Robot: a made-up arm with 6 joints.
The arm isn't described. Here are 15 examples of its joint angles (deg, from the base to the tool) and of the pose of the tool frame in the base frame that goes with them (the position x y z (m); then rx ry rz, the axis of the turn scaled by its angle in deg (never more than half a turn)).
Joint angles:
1: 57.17 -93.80 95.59 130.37 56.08 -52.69
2: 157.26 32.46 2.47 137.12 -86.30 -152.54
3: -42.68 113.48 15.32 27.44 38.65 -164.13
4: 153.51 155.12 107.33 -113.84 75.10 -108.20
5: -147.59 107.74 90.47 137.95 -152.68 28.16
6: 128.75 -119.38 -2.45 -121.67 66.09 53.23
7: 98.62 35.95 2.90 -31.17 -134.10 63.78
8: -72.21 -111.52 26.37 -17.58 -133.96 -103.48
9: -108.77 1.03 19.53 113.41 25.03 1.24
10: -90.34 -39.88 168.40 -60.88 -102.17 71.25
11: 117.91 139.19 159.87 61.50 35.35 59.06
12: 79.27 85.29 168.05 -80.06 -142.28 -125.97
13: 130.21 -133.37 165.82 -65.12 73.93 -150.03
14: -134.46 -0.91 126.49 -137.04 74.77 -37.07
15: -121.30 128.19 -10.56 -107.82 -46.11 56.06
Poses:
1: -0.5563 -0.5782 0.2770 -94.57 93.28 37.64
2: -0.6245 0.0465 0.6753 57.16 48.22 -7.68
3: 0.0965 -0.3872 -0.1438 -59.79 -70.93 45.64
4: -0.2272 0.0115 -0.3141 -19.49 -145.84 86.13
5: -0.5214 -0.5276 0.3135 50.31 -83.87 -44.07
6: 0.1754 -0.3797 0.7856 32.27 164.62 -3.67
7: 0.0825 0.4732 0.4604 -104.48 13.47 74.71
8: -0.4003 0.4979 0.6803 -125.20 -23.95 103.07
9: -0.0336 -0.3961 1.0940 -125.18 -60.36 -95.33
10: -0.1033 0.6137 0.7062 -96.93 -148.79 -2.91
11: -0.1899 0.4785 0.4895 116.17 -74.39 20.34
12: 0.1531 0.5427 0.8339 -77.12 57.66 -58.72
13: 0.2463 -0.1480 -0.2253 1.34 -156.31 42.47
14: 0.1655 -0.0219 1.2348 114.66 -31.61 28.74
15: 0.1421 0.1042 0.0939 -65.18 -85.98 22.55
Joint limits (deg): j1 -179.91..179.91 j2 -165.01..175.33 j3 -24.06..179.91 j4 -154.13..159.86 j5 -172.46..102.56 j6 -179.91..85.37
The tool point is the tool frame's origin. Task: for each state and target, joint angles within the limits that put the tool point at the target. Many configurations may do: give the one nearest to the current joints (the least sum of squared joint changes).
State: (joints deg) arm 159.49 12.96 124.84 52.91 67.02 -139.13
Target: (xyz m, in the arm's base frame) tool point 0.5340 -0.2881 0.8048
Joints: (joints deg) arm 145.75 -19.92 134.16 59.85 67.32 -139.96
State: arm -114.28 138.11 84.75 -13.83 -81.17 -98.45
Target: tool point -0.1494 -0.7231 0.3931
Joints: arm -83.68 115.27 124.45 7.67 -83.20 -99.94
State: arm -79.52 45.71 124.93 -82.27 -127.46 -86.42
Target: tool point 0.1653 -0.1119 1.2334
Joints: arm -49.90 21.13 130.61 -112.31 -125.29 -86.12
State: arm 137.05 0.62 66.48 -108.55 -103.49 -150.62
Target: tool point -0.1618 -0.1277 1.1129
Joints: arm 160.80 -27.82 46.53 -132.31 -102.68 -154.03
